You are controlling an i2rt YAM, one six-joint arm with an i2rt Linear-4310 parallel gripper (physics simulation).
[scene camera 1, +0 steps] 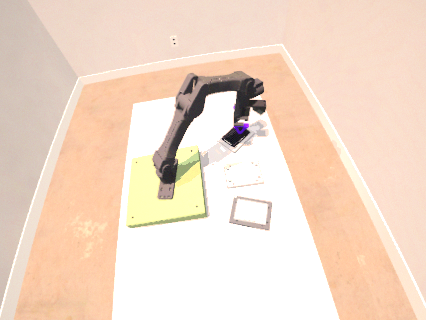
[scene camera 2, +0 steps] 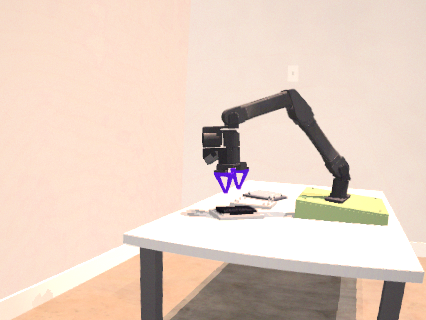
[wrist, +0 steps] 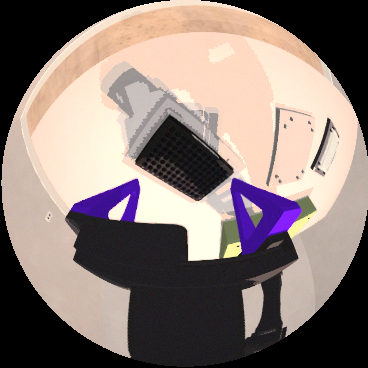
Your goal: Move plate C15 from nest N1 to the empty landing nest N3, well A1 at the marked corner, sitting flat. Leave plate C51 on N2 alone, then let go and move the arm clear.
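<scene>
A black well plate (scene camera 1: 236,137) (scene camera 2: 236,210) (wrist: 182,160) lies flat on a light nest (scene camera 1: 228,146) (wrist: 150,126) at the back of the table. My gripper (scene camera 1: 239,119) (scene camera 2: 232,190) (wrist: 184,182) is open and empty, its purple fingers wide apart above the black plate and clear of it. A cream nest (scene camera 1: 250,184) (scene camera 2: 265,204) (wrist: 274,145) with small pegs stands empty in the middle. A white plate (scene camera 1: 251,211) (wrist: 329,149) sits in a dark grey nest (scene camera 1: 233,210) (wrist: 321,145) beyond it. I cannot read any plate or nest labels or the A1 mark.
The arm stands on a yellow-green base block (scene camera 1: 145,200) (scene camera 2: 345,214) (wrist: 232,230), beside the row of nests on the white table (scene camera 1: 215,270) (scene camera 2: 280,245). The arm's shadow falls across the table around the black plate. Walls stand beyond the table.
</scene>
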